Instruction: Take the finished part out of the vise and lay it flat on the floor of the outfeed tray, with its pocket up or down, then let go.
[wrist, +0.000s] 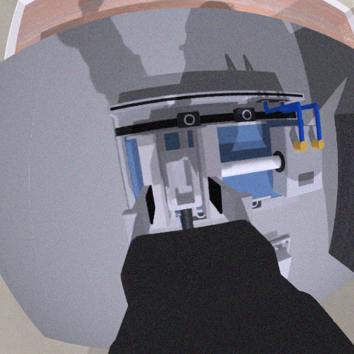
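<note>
The vise (304, 167) lies across the middle of the wrist view, with a blue bed, a white round shaft and light grey jaws. The finished part (184, 172), a light grey block with its pocket facing the camera, sits between the jaws. My gripper (180, 192) is open and empty, with its dark-padded fingertips spread to the left and right of the part's near end in the picture. How far above the part the fingertips are is hard to tell. The gripper body hides what lies below. The outfeed tray cannot be made out.
Two bent blue tubes with yellow ends (300, 146) (318, 144) stand over the vise's right end. A small light bracket (283, 250) is at the lower right. A dark block (346, 190) stands at the right edge. A wood-coloured surface (150, 9) runs along the top.
</note>
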